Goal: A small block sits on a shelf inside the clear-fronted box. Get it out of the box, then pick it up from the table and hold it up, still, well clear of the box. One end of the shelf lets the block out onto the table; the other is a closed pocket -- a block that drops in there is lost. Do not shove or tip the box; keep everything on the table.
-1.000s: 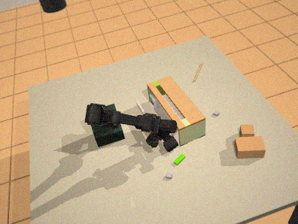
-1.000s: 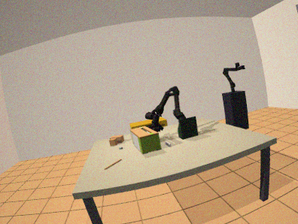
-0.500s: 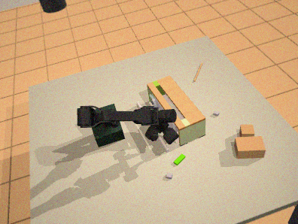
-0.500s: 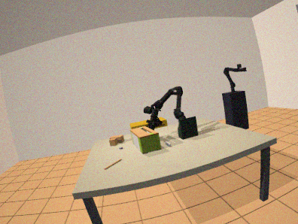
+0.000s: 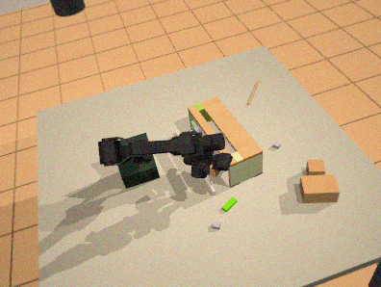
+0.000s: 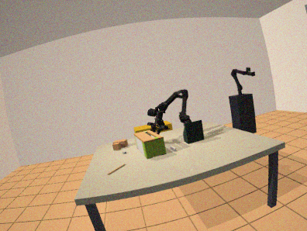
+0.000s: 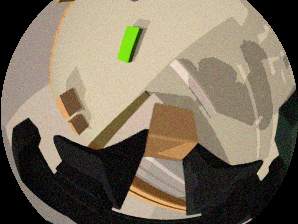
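Now: gripper tip 10 mm to the left of the block, 10 mm below it and 10 mm past it. Round my gripper tip: green flat piece (120 mm to the right, 70 mm below, 10 mm ahead); then box (160 mm to the left, 40 mm ahead, 20 mm below); then wooden stick (480 mm to the left, 320 mm ahead, 80 mm below).
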